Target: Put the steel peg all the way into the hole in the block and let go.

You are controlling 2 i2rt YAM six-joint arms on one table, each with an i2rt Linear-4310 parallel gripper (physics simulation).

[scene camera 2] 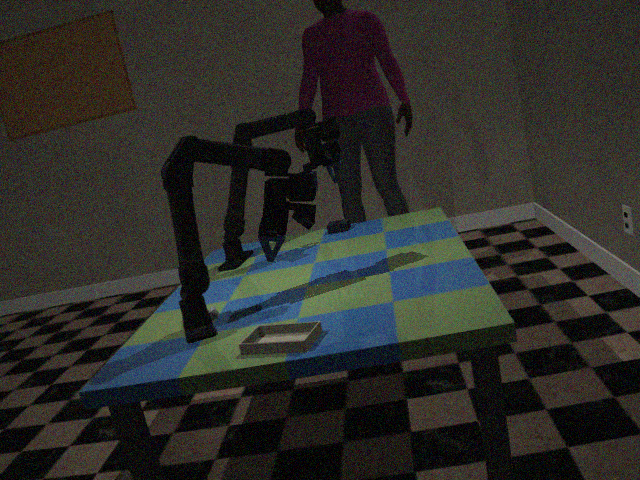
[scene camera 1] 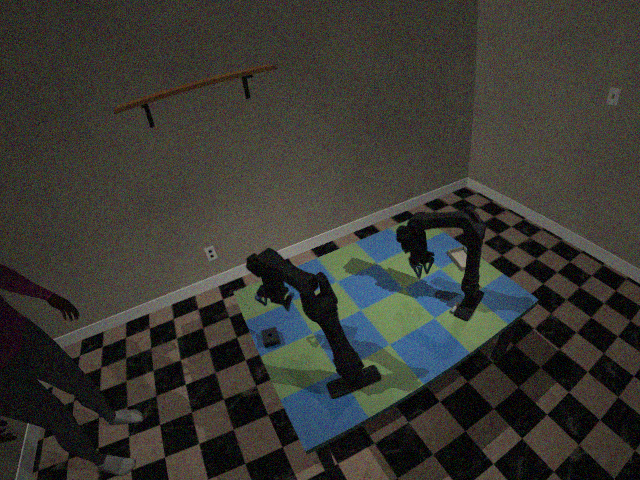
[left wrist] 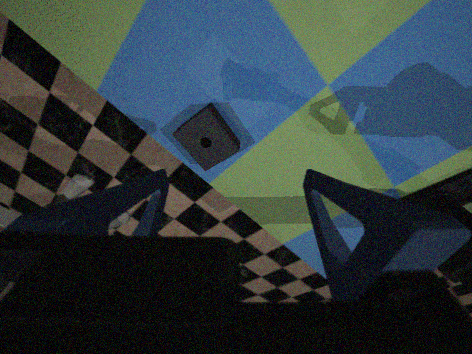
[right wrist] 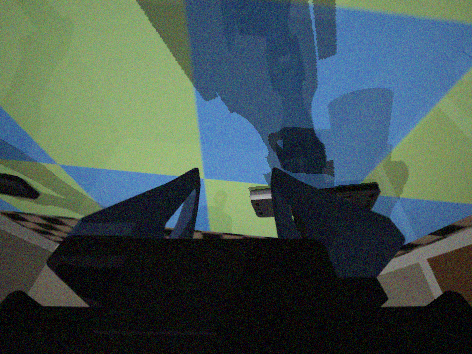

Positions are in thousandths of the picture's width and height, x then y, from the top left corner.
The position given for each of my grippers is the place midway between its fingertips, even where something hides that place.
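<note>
You'd see my right gripper (scene camera 2: 424, 539), (right wrist: 499, 499) here, and there's my left gripper (left wrist: 501, 499) too. The left gripper's open and it's holding nothing.
</note>
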